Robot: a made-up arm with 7 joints.
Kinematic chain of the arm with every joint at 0, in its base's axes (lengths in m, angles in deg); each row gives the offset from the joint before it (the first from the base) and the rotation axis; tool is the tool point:
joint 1: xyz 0 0.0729 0 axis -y
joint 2: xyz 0 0.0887 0 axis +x
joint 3: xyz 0 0 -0.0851 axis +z
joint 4: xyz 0 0 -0.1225 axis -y
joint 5: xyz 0 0 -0.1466 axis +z
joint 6: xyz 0 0 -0.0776 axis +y
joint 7: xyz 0 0 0 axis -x
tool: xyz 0 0 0
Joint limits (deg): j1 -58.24..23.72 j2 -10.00..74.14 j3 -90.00..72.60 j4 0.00..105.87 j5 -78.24..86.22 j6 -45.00..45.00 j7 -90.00..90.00
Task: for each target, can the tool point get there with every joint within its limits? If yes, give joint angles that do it. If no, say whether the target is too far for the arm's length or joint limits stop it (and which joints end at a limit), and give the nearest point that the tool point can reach.
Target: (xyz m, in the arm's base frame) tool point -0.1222 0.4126 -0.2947
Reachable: yes | joints -42.65 26.21 40.23 39.89 -55.66 -35.37 -25.62
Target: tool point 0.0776 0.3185 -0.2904
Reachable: yes | joints 2.28 66.84 -72.40 76.59 -20.87 6.74 38.86
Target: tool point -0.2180 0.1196 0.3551
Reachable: no: joint limits stop it (at a limit: joint 1, joint 2, joint 3, joint 4) | nearest point -0.0045 0.3586 0.1706 | short by 0.370 m
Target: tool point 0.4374 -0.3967 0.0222
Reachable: no: too far | nearest point 0.2019 -0.0504 -0.1166 | short by 0.441 m
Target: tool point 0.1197 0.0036 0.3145
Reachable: no: joint limits stop it (at a limit: joint 1, joint 2, joint 4) | nearest point 0.1998 0.0000 -0.0433 | short by 0.367 m
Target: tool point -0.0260 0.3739 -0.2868
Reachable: yes | joints -50.58 39.51 9.73 68.13 -41.60 -21.37 -3.31
